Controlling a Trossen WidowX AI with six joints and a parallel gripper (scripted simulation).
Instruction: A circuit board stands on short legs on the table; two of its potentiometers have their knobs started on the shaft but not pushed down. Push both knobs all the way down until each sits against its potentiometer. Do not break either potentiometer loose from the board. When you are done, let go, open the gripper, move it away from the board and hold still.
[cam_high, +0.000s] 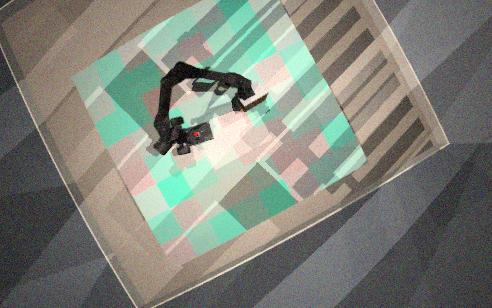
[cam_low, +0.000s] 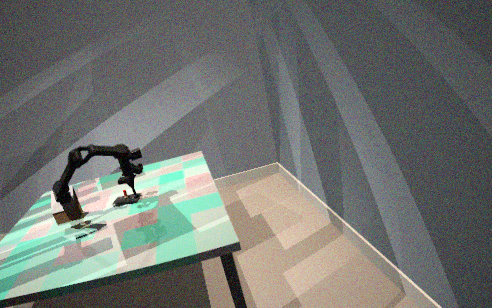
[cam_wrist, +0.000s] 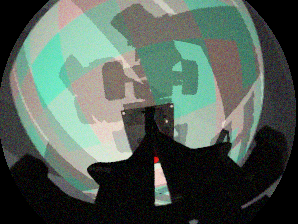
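My gripper tip is now 60 mm past the red knob, 20 mm to the right of it and 20 mm above it.
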